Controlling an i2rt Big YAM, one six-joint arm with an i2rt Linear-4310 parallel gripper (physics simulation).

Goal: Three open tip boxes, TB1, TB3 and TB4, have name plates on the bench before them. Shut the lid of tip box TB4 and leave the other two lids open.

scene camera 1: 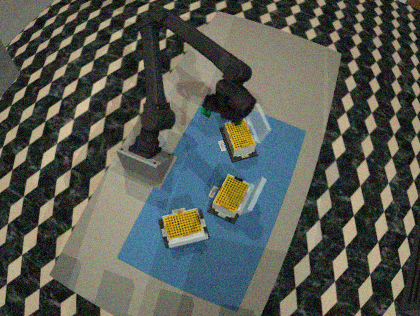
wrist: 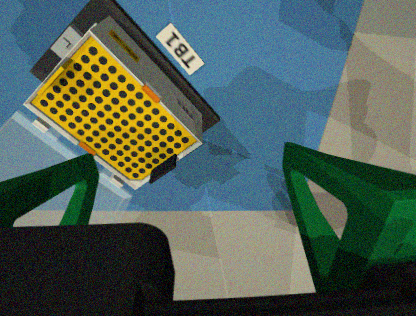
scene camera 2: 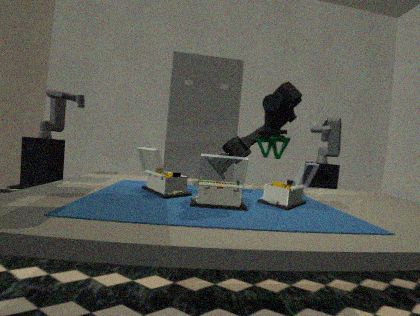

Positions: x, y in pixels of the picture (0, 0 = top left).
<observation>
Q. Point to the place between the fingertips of the gripper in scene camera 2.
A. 271, 158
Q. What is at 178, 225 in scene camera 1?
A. A yellow rack.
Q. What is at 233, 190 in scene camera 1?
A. A yellow rack.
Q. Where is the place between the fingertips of the gripper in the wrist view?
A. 188, 159
</observation>
